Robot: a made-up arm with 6 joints. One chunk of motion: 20 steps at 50 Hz.
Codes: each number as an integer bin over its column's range. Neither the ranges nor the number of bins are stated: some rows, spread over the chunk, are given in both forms.
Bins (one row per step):
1: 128 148 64 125 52 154
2: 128 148 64 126 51 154
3: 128 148 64 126 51 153
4: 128 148 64 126 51 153
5: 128 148 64 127 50 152
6: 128 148 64 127 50 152
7: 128 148 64 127 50 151
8: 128 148 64 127 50 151
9: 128 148 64 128 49 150
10: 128 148 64 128 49 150
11: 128 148 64 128 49 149
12: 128 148 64 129 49 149
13: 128 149 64 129 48 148
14: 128 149 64 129 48 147
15: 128 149 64 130 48 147
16: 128 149 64 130 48 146
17: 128 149 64 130 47 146
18: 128 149 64 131 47 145
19: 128 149 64 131 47 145
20: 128 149 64 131 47 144
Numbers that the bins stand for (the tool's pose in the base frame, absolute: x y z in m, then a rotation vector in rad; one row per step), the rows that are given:
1: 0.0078 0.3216 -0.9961 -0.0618 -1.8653 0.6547
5: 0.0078 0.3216 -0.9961 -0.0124 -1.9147 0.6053
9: 0.0078 0.3216 -0.9961 0.0124 -1.9394 0.5559
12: 0.0078 0.3216 -0.9961 0.0371 -1.9394 0.5312
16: 0.0078 0.3373 -0.9961 0.0618 -1.9641 0.4571
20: 0.0078 0.3373 -0.9961 0.0865 -1.9888 0.4076
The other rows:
2: 0.0078 0.3216 -0.9961 -0.0371 -1.8900 0.6547
3: 0.0078 0.3216 -0.9961 -0.0371 -1.8900 0.6300
4: 0.0078 0.3216 -0.9961 -0.0371 -1.8900 0.6300
6: 0.0078 0.3216 -0.9961 -0.0124 -1.9147 0.6053
7: 0.0078 0.3216 -0.9961 -0.0124 -1.9147 0.5806
8: 0.0078 0.3216 -0.9961 -0.0124 -1.9147 0.5806
10: 0.0078 0.3216 -0.9961 0.0124 -1.9394 0.5559
11: 0.0078 0.3216 -0.9961 0.0124 -1.9394 0.5312
13: 0.0078 0.3373 -0.9961 0.0371 -1.9641 0.5065
14: 0.0078 0.3373 -0.9961 0.0371 -1.9641 0.4818
15: 0.0078 0.3373 -0.9961 0.0618 -1.9641 0.4818
17: 0.0078 0.3373 -0.9961 0.0618 -1.9888 0.4571
18: 0.0078 0.3373 -0.9961 0.0865 -1.9888 0.4324
19: 0.0078 0.3373 -0.9961 0.0865 -1.9888 0.4324

